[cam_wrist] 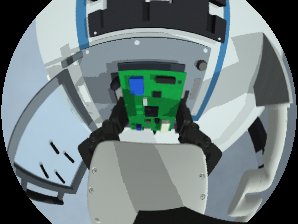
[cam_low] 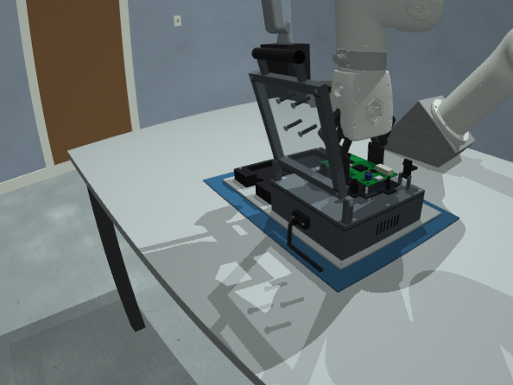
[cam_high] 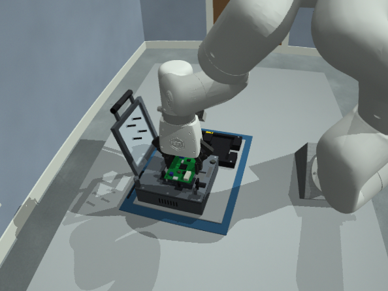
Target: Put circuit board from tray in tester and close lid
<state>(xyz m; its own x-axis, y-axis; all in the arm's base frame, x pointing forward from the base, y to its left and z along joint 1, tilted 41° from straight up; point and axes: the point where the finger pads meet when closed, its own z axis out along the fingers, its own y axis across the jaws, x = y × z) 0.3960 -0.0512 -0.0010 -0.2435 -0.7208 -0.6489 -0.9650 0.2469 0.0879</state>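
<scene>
Right now my hand is right at the green circuit board. Also, from my hand: pin plate: 2 cm below, 1 cm ahead; lid: 12 cm ahead, 9 cm above, 3 cm to the right; latch hook: 7 cm to the left, 4 cm behind.
</scene>
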